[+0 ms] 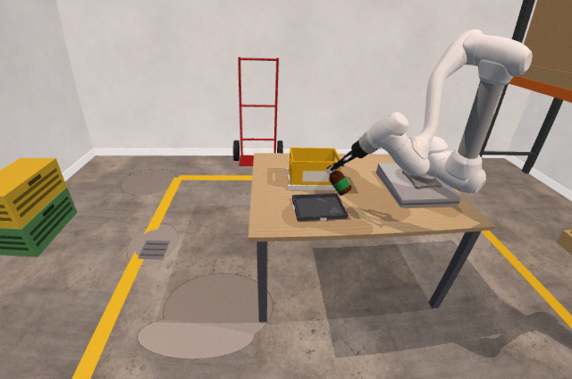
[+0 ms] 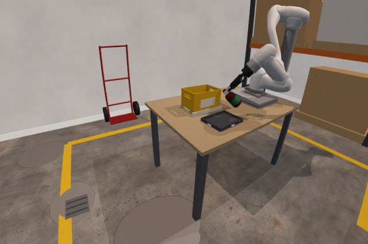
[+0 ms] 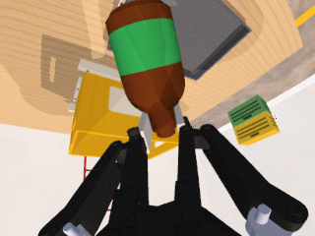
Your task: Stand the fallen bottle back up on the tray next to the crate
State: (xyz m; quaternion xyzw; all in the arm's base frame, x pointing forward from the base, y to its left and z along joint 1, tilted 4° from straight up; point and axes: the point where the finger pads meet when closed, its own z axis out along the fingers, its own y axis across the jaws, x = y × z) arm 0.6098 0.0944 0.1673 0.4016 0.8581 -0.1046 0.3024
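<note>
Right now the bottle is 20 mm behind my hand, 20 mm to the left of it and 50 mm below it. The rest, counted from my hand: dark tray (60 mm ahead, 30 mm to the left, 200 mm below); then yellow crate (30 mm ahead, 240 mm to the right, 130 mm below).
</note>
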